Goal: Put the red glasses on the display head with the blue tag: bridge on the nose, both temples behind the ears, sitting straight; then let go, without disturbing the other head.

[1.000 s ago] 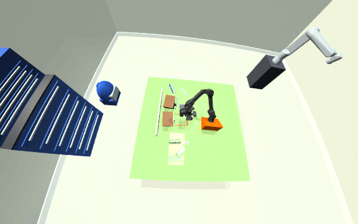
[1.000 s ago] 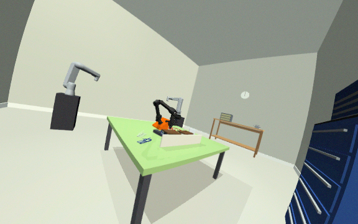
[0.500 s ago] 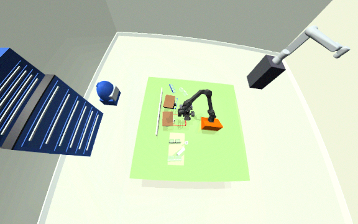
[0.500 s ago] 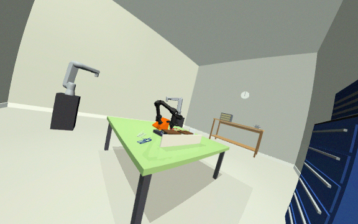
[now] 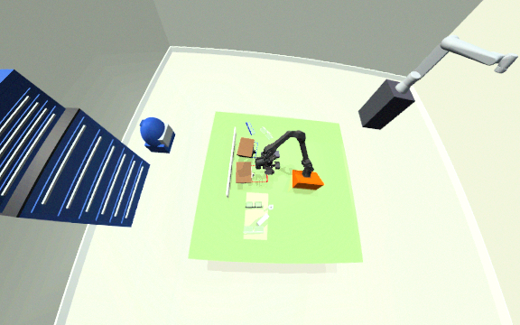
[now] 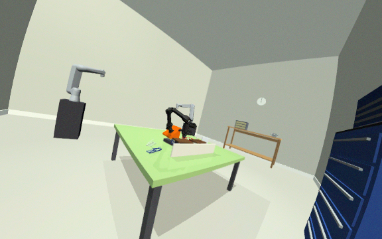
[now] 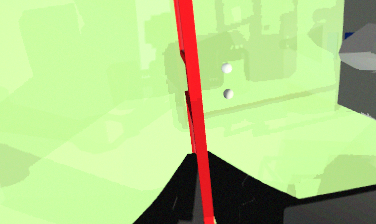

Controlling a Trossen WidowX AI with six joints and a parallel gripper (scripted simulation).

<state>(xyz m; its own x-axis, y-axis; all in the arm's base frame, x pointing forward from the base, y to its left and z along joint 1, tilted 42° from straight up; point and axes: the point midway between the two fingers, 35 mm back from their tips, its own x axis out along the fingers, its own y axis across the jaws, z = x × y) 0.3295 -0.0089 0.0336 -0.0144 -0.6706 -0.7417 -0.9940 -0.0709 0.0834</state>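
Now: the display head 150 mm ahead of my gripper tip, 50 mm to the left of it and 10 mm below it. From my gripper tip the other things lie so: white peg (60 mm behind, 290 mm to the left, 40 mm below); then long white panel (290 mm ahead, 50 mm to the right, 10 mm below); then dark case (30 mm behind, 160 mm to the right, 50 mm below).
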